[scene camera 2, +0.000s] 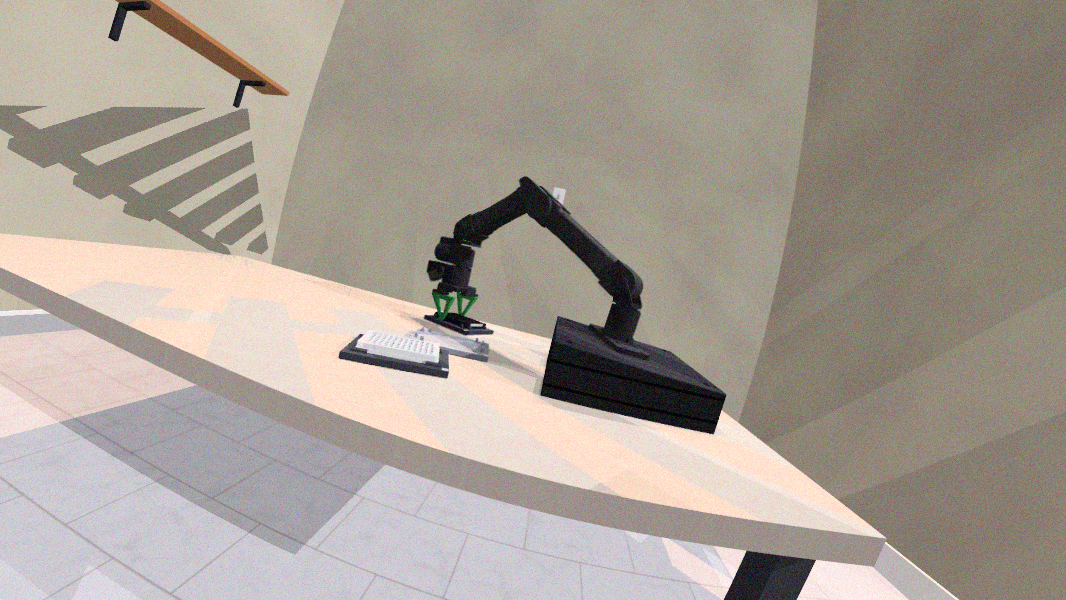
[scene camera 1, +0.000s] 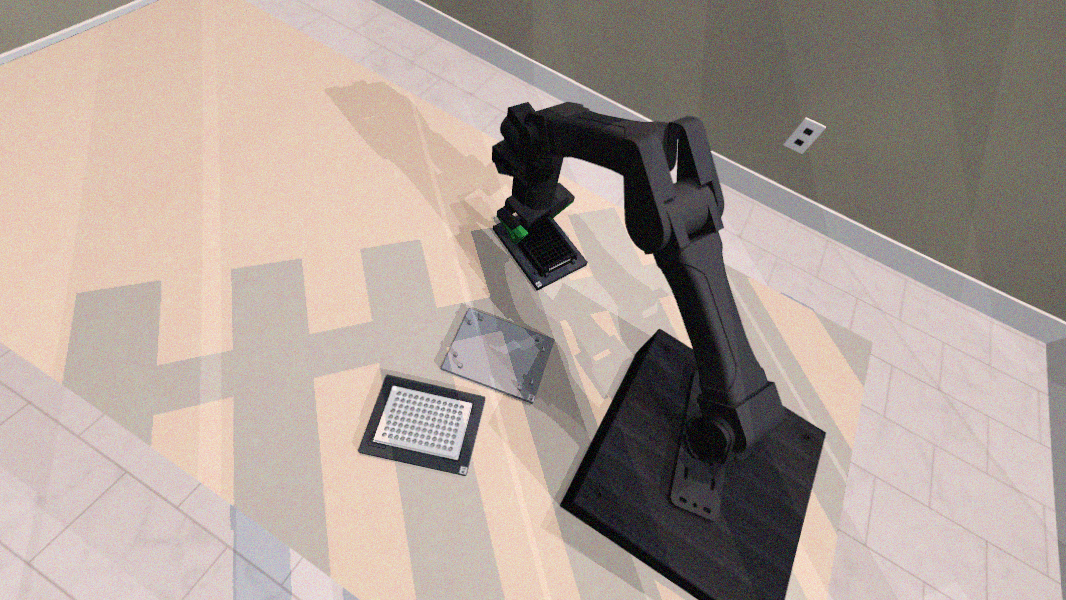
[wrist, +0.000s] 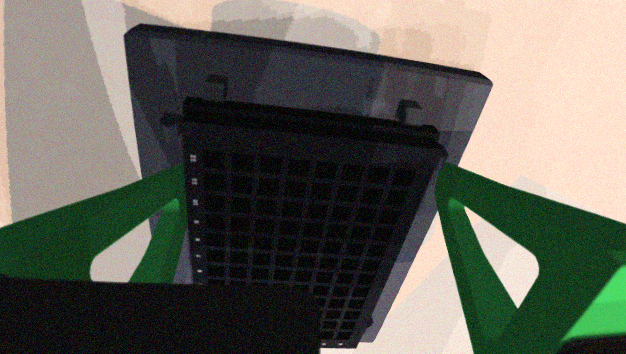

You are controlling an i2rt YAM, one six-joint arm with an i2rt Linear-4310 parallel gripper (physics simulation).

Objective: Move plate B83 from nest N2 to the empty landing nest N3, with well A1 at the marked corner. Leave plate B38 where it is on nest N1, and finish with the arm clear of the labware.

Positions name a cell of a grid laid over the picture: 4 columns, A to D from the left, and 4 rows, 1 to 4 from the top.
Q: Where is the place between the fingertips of the gripper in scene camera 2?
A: B3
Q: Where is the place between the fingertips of the gripper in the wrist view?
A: At C3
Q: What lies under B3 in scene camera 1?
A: A grey nest.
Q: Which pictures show the gripper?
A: Scene camera 2, scene camera 1 and the wrist view: all of them.
